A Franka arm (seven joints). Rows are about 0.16 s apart.
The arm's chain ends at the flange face. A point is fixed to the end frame.
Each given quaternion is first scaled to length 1.
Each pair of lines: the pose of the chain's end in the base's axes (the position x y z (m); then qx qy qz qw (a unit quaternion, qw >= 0)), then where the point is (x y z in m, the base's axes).
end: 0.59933 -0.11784 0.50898 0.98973 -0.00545 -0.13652 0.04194
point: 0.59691 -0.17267 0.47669
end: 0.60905 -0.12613 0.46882 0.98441 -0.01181 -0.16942 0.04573
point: 0.60373 -0.18120 0.43730
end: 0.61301 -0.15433 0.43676 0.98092 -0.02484 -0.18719 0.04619
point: 0.60510 -0.20938 0.40576
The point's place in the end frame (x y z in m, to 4 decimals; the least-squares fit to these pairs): 0.0076 0.0519 0.0361
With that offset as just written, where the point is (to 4 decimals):
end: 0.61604 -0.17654 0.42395 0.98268 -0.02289 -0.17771 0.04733
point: 0.6090 -0.2317 0.3929
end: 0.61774 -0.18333 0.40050 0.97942 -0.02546 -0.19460 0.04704
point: 0.6093 -0.2384 0.3697
